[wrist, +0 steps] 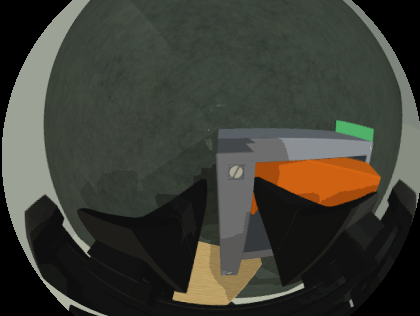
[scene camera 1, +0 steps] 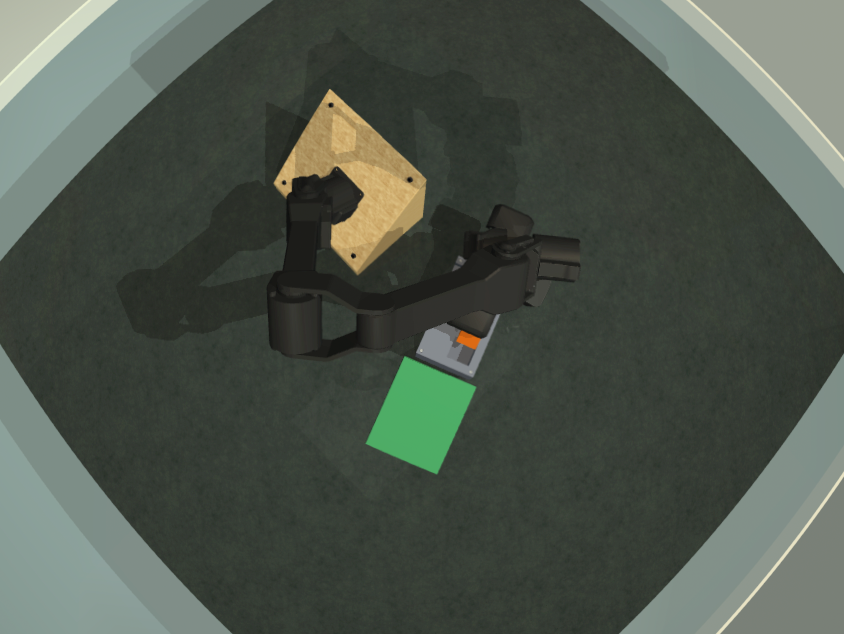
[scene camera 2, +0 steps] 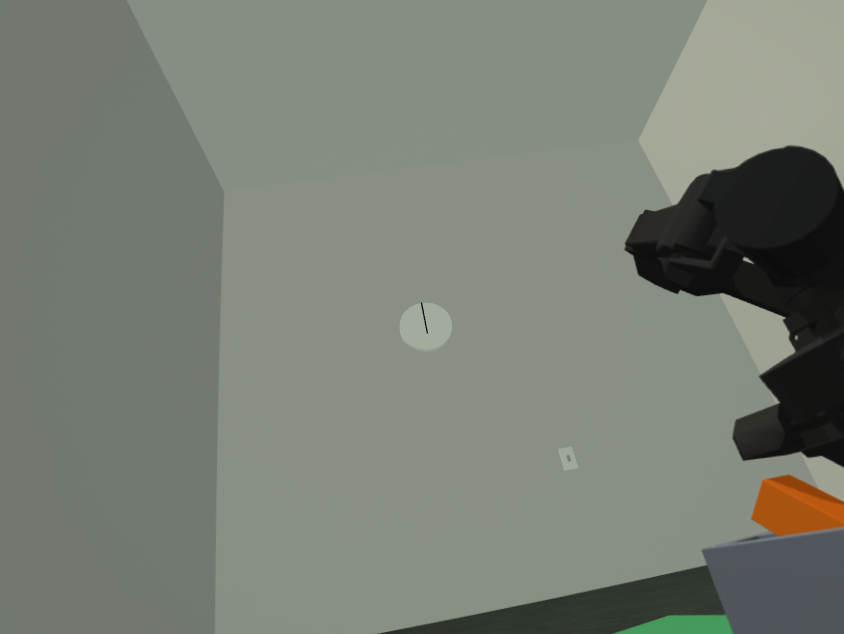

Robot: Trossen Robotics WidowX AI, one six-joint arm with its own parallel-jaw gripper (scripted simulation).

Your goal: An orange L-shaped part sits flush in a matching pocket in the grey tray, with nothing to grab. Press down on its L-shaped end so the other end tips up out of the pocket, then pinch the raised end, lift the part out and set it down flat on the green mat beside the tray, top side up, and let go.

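An orange L-shaped part and a green mat are in the pictures. So is the gripper, which the wrist view shows as well.
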